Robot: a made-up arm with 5 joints. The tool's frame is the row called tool.
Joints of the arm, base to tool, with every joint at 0 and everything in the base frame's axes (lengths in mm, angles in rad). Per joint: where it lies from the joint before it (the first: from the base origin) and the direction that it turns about. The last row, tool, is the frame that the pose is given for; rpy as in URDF.
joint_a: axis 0 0 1 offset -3.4 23.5 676
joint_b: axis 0 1 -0.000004 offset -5.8 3.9 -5.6
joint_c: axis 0 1 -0.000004 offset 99.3 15.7 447.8
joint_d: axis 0 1 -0.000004 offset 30.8 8.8 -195.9
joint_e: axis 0 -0.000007 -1 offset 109.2 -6.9 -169.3
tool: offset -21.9 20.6 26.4 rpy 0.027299 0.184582 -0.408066
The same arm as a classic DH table. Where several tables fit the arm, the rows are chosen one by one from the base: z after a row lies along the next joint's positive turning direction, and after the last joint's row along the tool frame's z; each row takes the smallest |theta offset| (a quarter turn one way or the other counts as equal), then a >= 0, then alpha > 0; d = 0 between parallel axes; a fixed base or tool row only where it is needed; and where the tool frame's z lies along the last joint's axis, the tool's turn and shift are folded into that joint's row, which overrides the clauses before.
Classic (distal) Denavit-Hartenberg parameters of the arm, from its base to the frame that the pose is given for. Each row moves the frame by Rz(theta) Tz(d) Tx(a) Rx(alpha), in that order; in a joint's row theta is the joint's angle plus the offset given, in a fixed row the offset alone. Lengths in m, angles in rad.
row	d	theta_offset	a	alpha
base (fixed)	0	-1.4271	-0.0237	0
joint_a	0.6704	1.4271	-0.0058	-1.5708
joint_b	0	-1.3526	0.4587	0
joint_c	0	-0.3742	-0.1983	0
joint_d	0.0215	-1.4148	-0.1092	1.5708
joint_e	-0.0132	-1.015	-0.0059	2.955
tool (fixed)	-0.1589	1.716	0	0

